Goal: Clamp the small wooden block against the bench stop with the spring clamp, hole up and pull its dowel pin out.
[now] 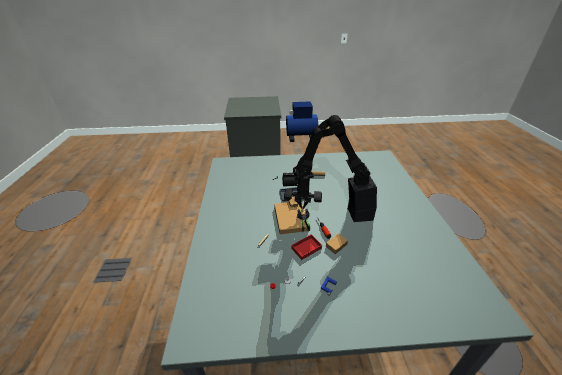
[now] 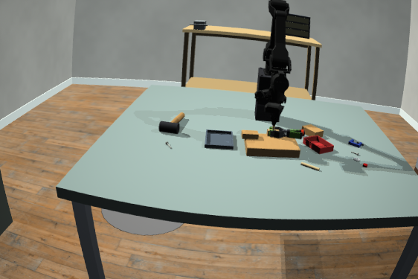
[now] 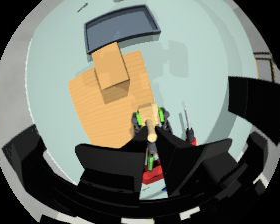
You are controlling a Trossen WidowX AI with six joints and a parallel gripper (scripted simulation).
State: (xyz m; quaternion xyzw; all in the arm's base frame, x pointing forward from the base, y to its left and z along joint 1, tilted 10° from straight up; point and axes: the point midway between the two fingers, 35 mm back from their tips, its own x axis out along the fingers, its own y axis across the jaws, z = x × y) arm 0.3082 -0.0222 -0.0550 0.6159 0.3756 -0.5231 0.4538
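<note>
Right now the dowel pin is 40 mm below my hand. Round my hand: red tray: 20 mm ahead, 200 mm to the left, 100 mm below; wooden board: 60 mm ahead, 10 mm to the right, 100 mm below; dark tray: 200 mm to the right, 100 mm below.
</note>
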